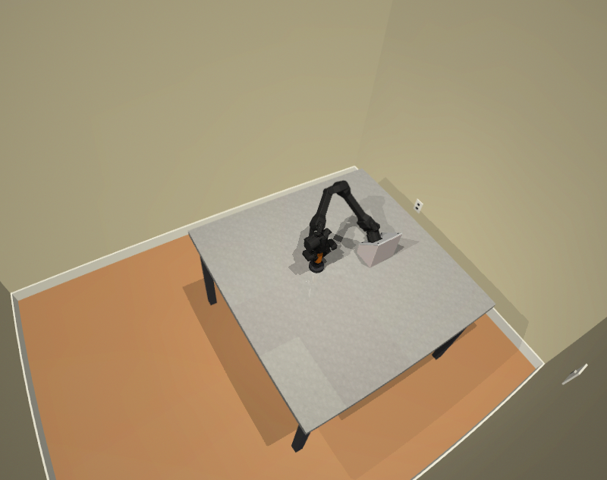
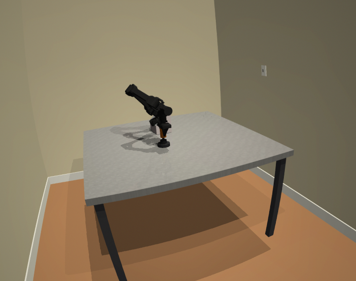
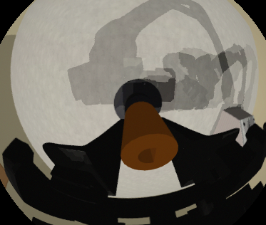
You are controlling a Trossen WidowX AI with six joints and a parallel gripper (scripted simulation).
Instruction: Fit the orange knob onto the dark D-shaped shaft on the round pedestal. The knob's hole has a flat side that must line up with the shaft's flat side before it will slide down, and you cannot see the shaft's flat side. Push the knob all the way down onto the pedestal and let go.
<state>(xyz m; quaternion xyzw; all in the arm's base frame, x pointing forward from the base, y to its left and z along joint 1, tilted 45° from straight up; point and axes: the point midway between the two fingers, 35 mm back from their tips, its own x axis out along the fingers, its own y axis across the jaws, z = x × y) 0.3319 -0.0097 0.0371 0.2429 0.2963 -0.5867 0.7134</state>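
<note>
Now: the orange knob 2 cm above my gripper tip. Round my gripper tip: dark round pedestal (4 cm below).
</note>
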